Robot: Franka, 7 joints.
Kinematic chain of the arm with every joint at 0, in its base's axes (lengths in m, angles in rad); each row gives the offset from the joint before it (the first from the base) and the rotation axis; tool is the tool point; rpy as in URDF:
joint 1: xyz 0 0 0.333 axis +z
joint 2: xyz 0 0 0 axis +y
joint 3: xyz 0 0 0.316 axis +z
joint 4: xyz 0.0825 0 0 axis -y
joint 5: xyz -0.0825 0 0.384 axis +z
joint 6: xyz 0 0 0 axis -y
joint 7: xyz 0.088 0 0 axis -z
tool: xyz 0 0 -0.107 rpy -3.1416 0 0
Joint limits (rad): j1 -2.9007..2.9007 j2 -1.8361..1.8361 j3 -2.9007..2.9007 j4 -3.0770..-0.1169 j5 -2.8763..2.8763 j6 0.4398..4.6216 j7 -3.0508..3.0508
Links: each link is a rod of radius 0.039 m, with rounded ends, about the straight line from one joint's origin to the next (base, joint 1, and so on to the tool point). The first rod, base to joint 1, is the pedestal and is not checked.
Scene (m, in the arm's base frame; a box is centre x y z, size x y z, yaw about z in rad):
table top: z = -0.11
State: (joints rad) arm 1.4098 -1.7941 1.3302 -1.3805 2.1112 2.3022 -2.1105
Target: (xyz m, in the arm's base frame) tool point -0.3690 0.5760 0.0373
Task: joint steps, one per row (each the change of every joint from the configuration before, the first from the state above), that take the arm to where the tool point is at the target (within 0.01 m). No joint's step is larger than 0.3 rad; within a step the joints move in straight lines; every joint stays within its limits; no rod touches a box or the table.
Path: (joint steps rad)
1: -0.2876 -0.0084 0.1035 -0.0237 0.0001 -0.0083 0.0000
2: -0.2876 -0.0084 0.1035 -0.0238 0.0001 -0.0083 0.0000
3: -0.2876 -0.0084 0.1036 -0.0237 0.0001 -0.0084 0.0000
4: -0.2876 -0.0084 0.1035 -0.0237 0.0002 -0.0083 0.0000
5: -0.2875 -0.0084 0.1035 -0.0238 0.0001 -0.0083 0.0000

